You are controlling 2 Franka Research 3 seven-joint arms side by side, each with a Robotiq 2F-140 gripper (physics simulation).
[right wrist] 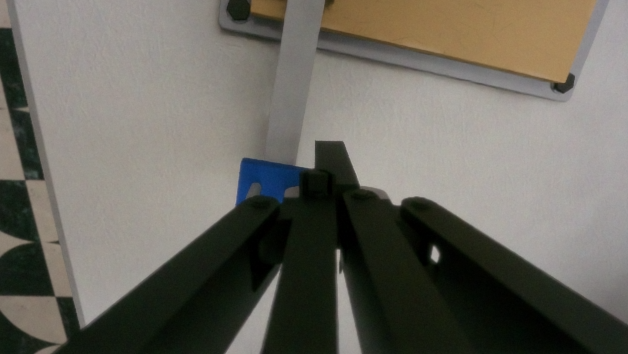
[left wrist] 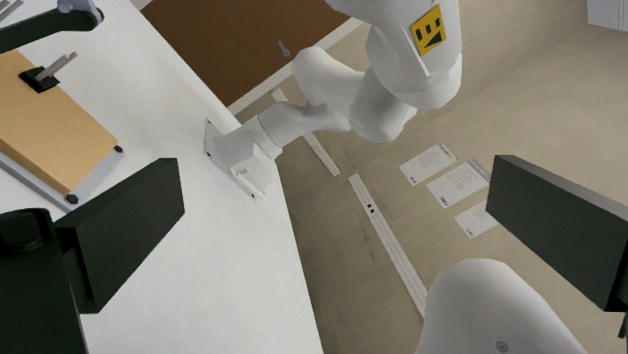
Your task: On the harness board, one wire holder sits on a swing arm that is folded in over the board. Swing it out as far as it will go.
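Note:
The swing arm is a flat grey bar [right wrist: 295,90] in the right wrist view, running from the edge of the tan harness board [right wrist: 450,35] [left wrist: 55,135] out over the white table. At its outer end is the blue wire holder [right wrist: 272,177] with grey prongs, beyond the board's edge and partly hidden by the right gripper. My right gripper [right wrist: 328,163] is shut and empty, its dark fingertips over or against the holder's right side; contact is hard to tell. My left gripper [left wrist: 334,184] is open and empty, away from the board, above the table's edge.
In the left wrist view a black holder with grey prongs [left wrist: 40,79] stands on the board. Grey base strips with dark bolts edge the board. A white robot arm [left wrist: 305,117] is mounted near the edge of the white table [left wrist: 200,260]. Checkered flooring [right wrist: 25,210] shows beyond the other edge.

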